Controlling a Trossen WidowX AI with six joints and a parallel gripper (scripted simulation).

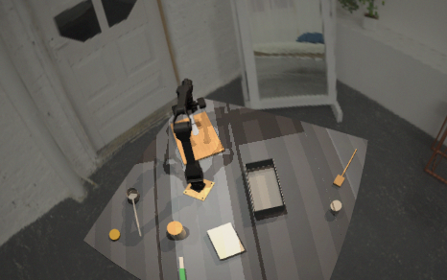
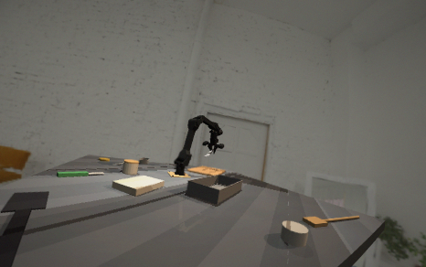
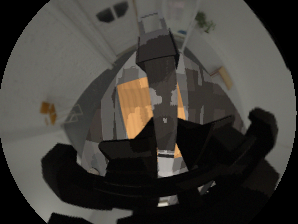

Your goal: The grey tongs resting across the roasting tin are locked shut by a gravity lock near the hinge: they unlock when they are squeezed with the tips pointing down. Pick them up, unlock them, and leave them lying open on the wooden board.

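Right now the wooden board is 20 mm ahead of my gripper tip, 30 mm to the right of it and 150 mm below it. From my gripper tip the other things lie so: white cylinder (970 mm ahead, 130 mm to the right, 140 mm below); then metal roasting tin (570 mm ahead, 170 mm to the right, 130 mm below).
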